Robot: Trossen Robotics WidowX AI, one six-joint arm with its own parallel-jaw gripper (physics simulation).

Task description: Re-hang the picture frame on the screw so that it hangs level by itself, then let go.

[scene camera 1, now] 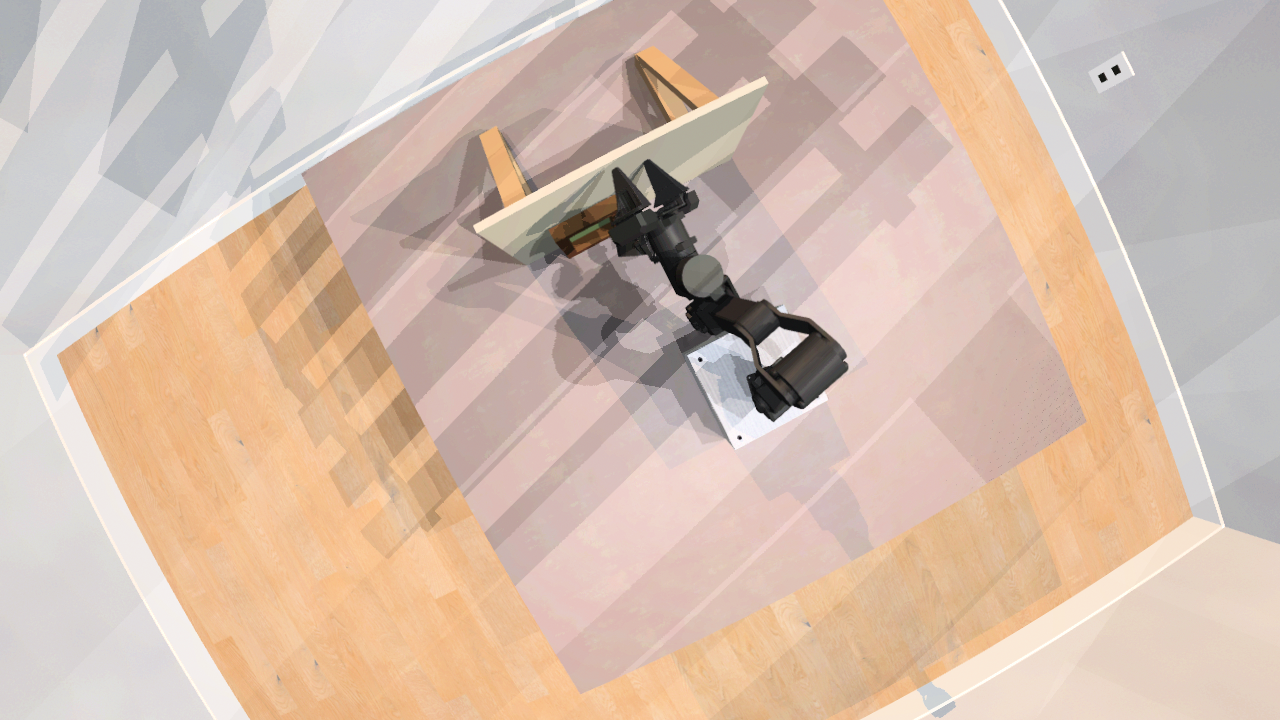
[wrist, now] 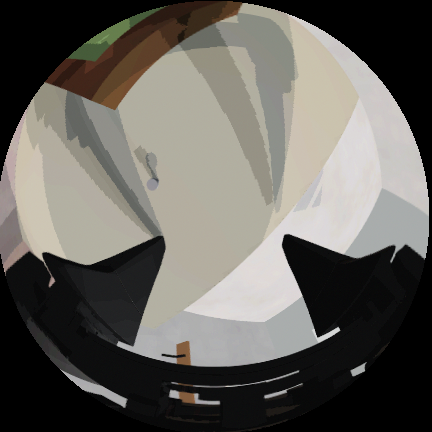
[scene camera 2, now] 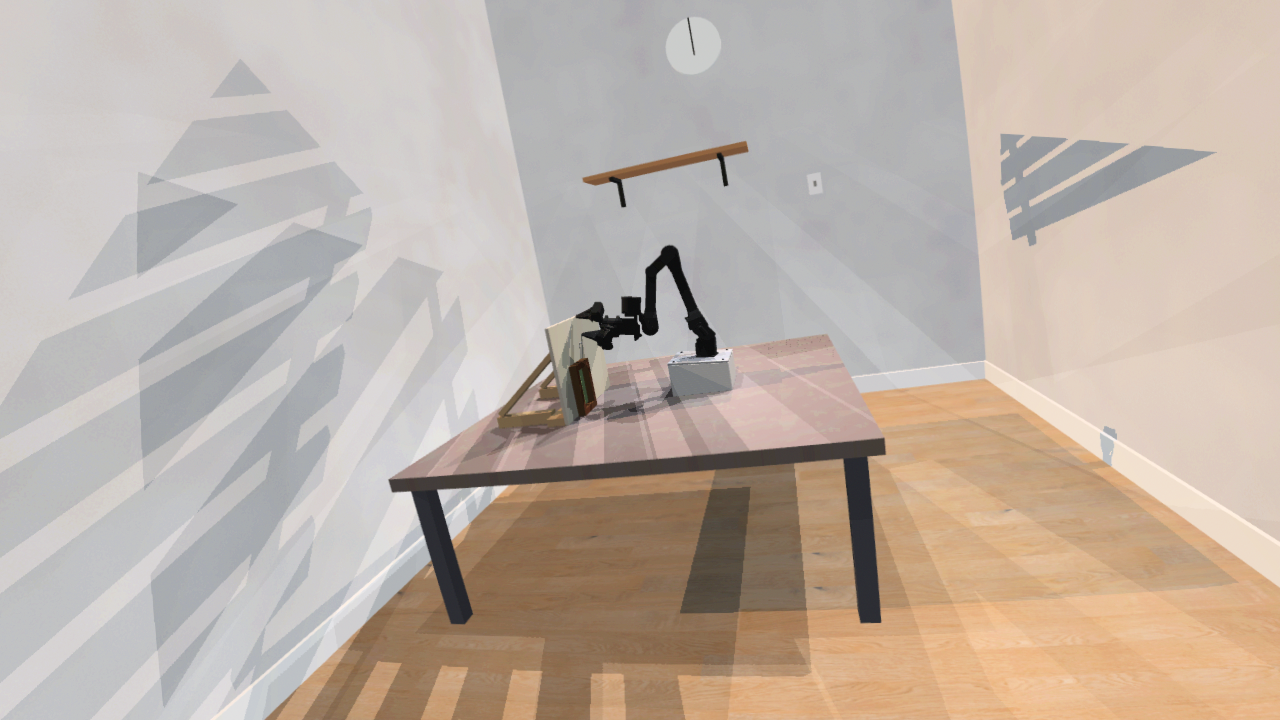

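Where they show: gripper, fingertip midpoint: (scene camera 1: 631,164) (wrist: 225,241) (scene camera 2: 578,325); arm's base, origin of the base link: (scene camera 1: 767,386) (scene camera 2: 707,355).
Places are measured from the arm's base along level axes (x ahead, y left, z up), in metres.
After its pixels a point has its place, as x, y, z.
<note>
The picture frame (scene camera 1: 586,217) {0.380, 0.214, 0.065} (scene camera 2: 575,388) {0.373, 0.280, -0.009} (wrist: 142,55), brown around a green picture, is upright at the lower part of the pale board (scene camera 1: 716,143) {0.438, -0.042, 0.048} (scene camera 2: 561,344) {0.385, 0.290, 0.143} (wrist: 210,150) {0.404, 0.166, 0.132}. In the wrist view the screw (wrist: 152,184) {0.400, 0.131, 0.116} sticks out of the board, with bare board between it and the frame's near edge; the frame is off the screw. Whether the frame's lower edge rests on the table is too small to tell. My gripper (scene camera 1: 632,167) {0.404, 0.124, 0.176} (scene camera 2: 582,325) {0.404, 0.124, 0.176} (wrist: 225,241) {0.404, 0.124, 0.176} is open and empty, close in front of the board's upper part, above the frame. The screw lies beyond my left finger in the wrist view.
Two wooden struts (scene camera 1: 507,168) {0.512, 0.317, 0.051} (scene camera 1: 673,82) {0.565, -0.006, 0.051} brace the board from behind on the table (scene camera 1: 626,573) {-0.302, 0.379, -0.105} (scene camera 2: 760,425) {-0.251, 0.450, -0.105}. The arm's white base box (scene camera 1: 735,420) {-0.041, 0.075, -0.001} (scene camera 2: 700,377) {0.002, 0.108, -0.050} stands in front of the board. A wall shelf (scene camera 2: 666,163) is high behind.
</note>
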